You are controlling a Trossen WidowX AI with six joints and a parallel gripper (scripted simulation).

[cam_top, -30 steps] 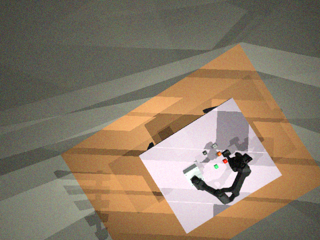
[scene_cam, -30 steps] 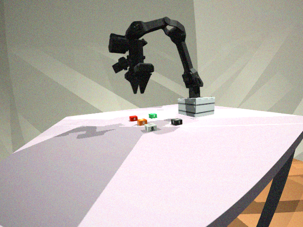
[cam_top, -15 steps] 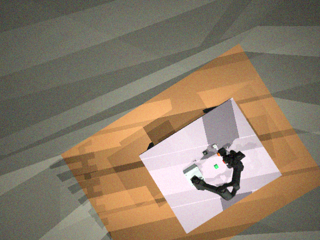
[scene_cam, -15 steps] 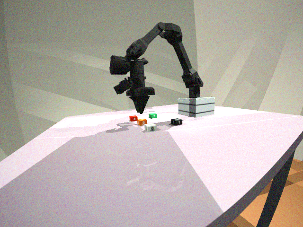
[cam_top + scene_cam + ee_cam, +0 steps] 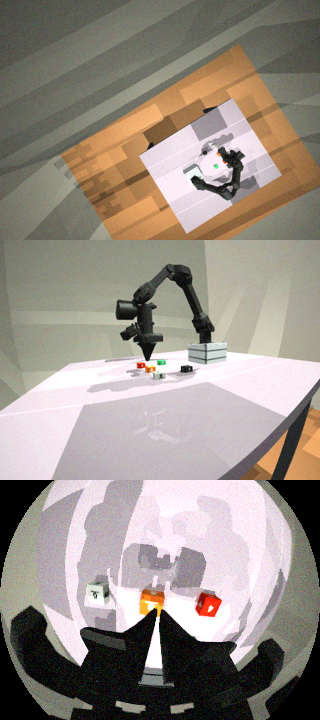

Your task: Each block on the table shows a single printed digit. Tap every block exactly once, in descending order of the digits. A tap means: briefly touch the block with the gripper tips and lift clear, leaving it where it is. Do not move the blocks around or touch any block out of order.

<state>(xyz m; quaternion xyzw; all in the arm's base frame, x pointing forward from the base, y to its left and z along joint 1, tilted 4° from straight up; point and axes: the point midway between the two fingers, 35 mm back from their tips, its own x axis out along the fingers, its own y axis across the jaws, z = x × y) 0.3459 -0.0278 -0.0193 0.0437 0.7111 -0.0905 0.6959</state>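
Now: gripper tip 10 mm to the right of the orange block and 30 mm above it. Also, from my gripper tip: green block: 110 mm behind, 60 mm to the right, 30 mm below; then red block: 10 mm behind, 80 mm to the right, 30 mm below; then white block: 10 mm ahead, 100 mm to the left, 30 mm below.
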